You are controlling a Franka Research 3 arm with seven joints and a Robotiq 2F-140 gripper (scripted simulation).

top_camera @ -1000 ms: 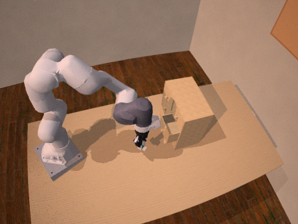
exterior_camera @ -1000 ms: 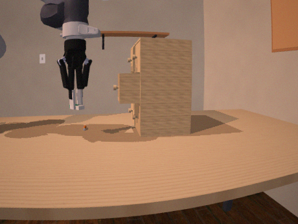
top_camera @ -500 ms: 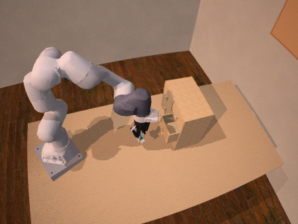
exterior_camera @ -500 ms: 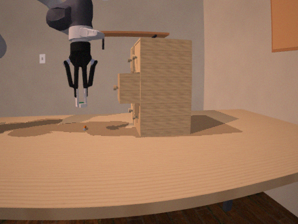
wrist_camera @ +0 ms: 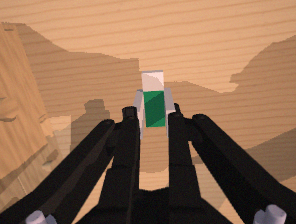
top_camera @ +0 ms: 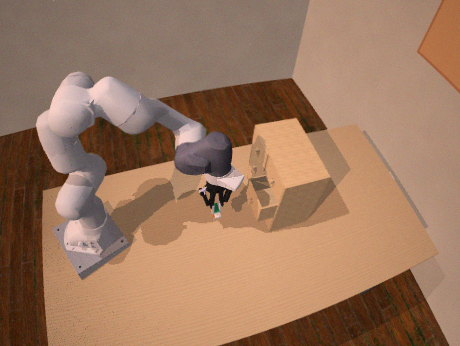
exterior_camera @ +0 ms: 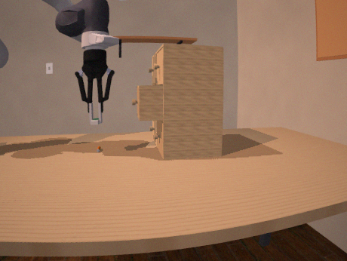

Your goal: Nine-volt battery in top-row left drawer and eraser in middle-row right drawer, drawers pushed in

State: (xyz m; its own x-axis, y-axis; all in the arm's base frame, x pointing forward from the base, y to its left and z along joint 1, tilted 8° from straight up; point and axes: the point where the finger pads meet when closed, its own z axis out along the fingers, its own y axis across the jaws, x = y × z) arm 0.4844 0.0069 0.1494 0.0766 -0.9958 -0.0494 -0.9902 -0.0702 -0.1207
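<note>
The small orange object is 4 cm to the left of my hand and 13 cm below it. The rest, counted from my hand: red nine-volt battery (28 cm ahead, 12 cm to the left, 10 cm above); green-and-white eraser (1 cm to the right, 3 cm below).
</note>
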